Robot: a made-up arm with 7 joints. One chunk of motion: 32 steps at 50 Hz.
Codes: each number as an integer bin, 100 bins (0 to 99) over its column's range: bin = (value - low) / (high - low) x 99, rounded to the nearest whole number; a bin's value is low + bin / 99 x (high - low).
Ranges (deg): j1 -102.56..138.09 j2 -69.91..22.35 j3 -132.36..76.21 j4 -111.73..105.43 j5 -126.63..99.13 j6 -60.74..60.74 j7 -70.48..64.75
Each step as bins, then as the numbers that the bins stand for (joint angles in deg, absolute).
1 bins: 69 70 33 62 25 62 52
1 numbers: 65.17 -4.68 -62.84 24.27 -69.62 15.34 0.55
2 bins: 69 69 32 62 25 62 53
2 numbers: 65.17 -5.61 -64.94 24.27 -69.62 15.34 1.92
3 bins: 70 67 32 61 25 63 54
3 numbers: 67.60 -7.47 -64.94 22.08 -69.62 16.57 3.28
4 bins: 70 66 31 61 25 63 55
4 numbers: 67.60 -8.40 -67.05 22.08 -69.62 16.57 4.65
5 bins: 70 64 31 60 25 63 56
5 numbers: 67.60 -10.27 -67.05 19.88 -69.62 16.57 6.01
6 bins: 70 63 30 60 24 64 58
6 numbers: 67.60 -11.20 -69.16 19.88 -71.90 17.79 8.75
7 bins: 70 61 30 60 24 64 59
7 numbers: 67.60 -13.06 -69.16 19.88 -71.90 17.79 10.11
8 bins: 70 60 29 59 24 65 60
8 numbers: 67.60 -13.99 -71.26 17.69 -71.90 19.02 11.48
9 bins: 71 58 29 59 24 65 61
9 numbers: 70.03 -15.86 -71.26 17.69 -71.90 19.02 12.84
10 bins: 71 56 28 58 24 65 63
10 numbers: 70.03 -17.72 -73.37 15.50 -71.90 19.02 15.58
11 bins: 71 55 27 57 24 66 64
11 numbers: 70.03 -18.65 -75.48 13.30 -71.90 20.25 16.94
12 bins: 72 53 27 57 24 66 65
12 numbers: 72.46 -20.52 -75.48 13.30 -71.90 20.25 18.31
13 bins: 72 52 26 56 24 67 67
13 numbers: 72.46 -21.45 -77.58 11.11 -71.90 21.47 21.04
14 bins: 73 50 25 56 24 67 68
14 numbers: 74.89 -23.31 -79.69 11.11 -71.90 21.47 22.41
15 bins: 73 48 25 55 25 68 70
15 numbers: 74.89 -25.18 -79.69 8.91 -69.62 22.70 25.14
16 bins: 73 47 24 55 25 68 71
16 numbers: 74.89 -26.11 -81.80 8.91 -69.62 22.70 26.50
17 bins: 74 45 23 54 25 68 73
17 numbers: 77.32 -27.97 -83.90 6.72 -69.62 22.70 29.24
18 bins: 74 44 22 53 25 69 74
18 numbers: 77.32 -28.91 -86.01 4.53 -69.62 23.93 30.60
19 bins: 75 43 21 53 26 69 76
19 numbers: 79.75 -29.84 -88.12 4.53 -67.34 23.93 33.33
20 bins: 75 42 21 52 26 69 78
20 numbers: 79.75 -30.77 -88.12 2.33 -67.34 23.93 36.06
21 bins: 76 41 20 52 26 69 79
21 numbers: 82.18 -31.70 -90.22 2.33 -67.34 23.93 37.43
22 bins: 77 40 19 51 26 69 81
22 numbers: 84.61 -32.63 -92.33 0.14 -67.34 23.93 40.16
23 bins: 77 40 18 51 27 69 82
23 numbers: 84.61 -32.63 -94.44 0.14 -65.06 23.93 41.53
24 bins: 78 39 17 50 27 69 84
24 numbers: 87.04 -33.57 -96.54 -2.05 -65.06 23.93 44.26
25 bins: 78 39 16 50 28 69 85
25 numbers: 87.04 -33.57 -98.65 -2.05 -62.78 23.93 45.63
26 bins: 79 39 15 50 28 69 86
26 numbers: 89.47 -33.57 -100.76 -2.05 -62.78 23.93 46.99
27 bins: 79 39 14 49 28 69 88
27 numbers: 89.47 -33.57 -102.87 -4.25 -62.78 23.93 49.72
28 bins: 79 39 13 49 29 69 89
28 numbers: 89.47 -33.57 -104.97 -4.25 -60.50 23.93 51.09
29 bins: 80 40 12 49 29 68 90
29 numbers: 91.90 -32.63 -107.08 -4.25 -60.50 22.70 52.46
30 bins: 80 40 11 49 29 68 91
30 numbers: 91.90 -32.63 -109.19 -4.25 -60.50 22.70 53.82
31 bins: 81 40 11 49 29 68 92
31 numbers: 94.34 -32.63 -109.19 -4.25 -60.50 22.70 55.19
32 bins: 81 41 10 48 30 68 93
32 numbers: 94.34 -31.70 -111.29 -6.44 -58.22 22.70 56.55
